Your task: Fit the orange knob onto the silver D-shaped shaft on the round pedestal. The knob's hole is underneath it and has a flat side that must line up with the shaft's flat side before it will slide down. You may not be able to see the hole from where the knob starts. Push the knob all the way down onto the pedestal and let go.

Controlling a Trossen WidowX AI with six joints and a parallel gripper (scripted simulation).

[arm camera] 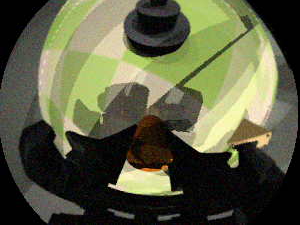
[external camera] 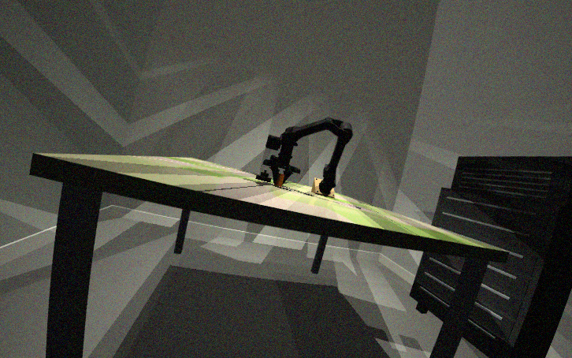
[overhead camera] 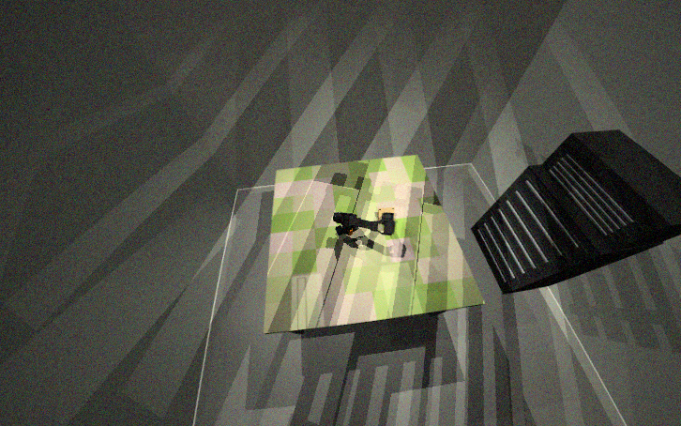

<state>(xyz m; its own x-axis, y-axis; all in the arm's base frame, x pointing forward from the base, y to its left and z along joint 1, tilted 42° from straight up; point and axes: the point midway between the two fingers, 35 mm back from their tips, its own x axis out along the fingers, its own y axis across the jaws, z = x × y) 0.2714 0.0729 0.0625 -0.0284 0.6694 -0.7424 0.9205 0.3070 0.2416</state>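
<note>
My gripper tip is 7 cm short of the round dark pedestal, 13 cm to the left of it and 2 cm below it. The rest, counted from my gripper tip: orange knob: 4 cm above.
</note>
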